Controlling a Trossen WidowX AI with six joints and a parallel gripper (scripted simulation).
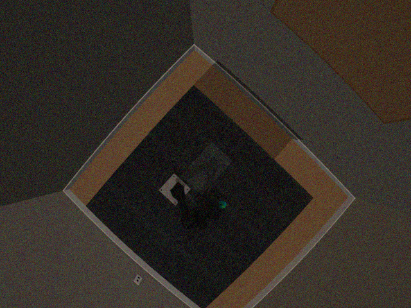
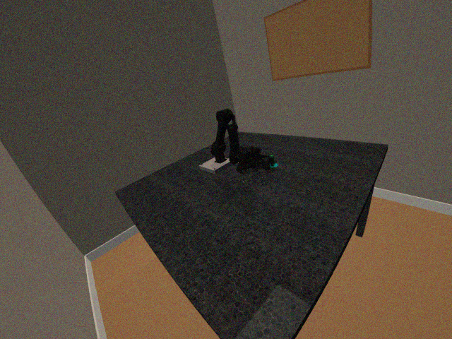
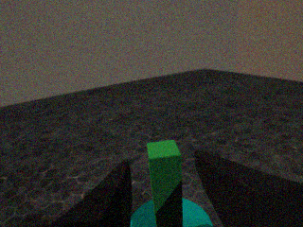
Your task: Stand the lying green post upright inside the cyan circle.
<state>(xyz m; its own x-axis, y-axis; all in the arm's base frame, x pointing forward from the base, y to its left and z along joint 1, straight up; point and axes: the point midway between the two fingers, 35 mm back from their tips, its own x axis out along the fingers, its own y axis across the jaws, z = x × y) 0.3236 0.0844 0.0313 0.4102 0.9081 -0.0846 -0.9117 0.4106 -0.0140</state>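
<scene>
My gripper tip is now 2 cm above the green post. The rest, counted from my gripper tip: cyan circle (5 cm below).
</scene>
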